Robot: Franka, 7 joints.
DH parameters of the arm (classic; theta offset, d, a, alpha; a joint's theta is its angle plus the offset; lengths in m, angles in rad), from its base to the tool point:
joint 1: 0 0.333 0 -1.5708
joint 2: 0 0 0 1.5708
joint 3: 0 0.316 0.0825 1.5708
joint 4: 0 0 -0.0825 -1.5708
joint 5: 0 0.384 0 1.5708
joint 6: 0 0 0.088 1.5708
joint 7: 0 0.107 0 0
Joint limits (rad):
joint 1: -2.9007..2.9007
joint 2: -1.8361..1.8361
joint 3: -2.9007..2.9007
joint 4: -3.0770..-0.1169
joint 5: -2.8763..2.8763
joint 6: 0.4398..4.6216
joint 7: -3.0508..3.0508
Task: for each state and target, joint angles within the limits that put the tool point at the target. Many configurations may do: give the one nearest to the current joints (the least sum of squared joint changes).
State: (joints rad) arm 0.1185 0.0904 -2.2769 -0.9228 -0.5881 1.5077 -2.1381
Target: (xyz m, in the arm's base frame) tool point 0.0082 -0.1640 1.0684
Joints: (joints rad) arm 0.1817 0.4584 -2.4965 -0.6793 -0.6626 1.3187 -2.1381
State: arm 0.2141 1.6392 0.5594 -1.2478 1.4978 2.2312 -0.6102
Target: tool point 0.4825 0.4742 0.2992
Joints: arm -0.1517 1.0517 1.0332 -1.6681 1.3869 1.8304 -0.6102
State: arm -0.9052 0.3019 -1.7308 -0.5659 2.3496 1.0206 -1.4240
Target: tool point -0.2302 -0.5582 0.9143
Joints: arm -1.4500 0.6865 -1.6339 -0.7238 2.4514 1.7467 -1.4240
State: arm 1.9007 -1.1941 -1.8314 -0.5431 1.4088 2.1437 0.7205
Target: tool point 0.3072 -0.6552 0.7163
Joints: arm 1.6850 -1.1184 -1.7944 -0.4033 1.3594 1.6769 0.7205
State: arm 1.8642 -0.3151 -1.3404 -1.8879 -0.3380 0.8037 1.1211
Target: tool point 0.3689 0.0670 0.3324
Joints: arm 1.9440 -0.4631 -1.6061 -2.2397 -0.3862 1.0118 1.1211
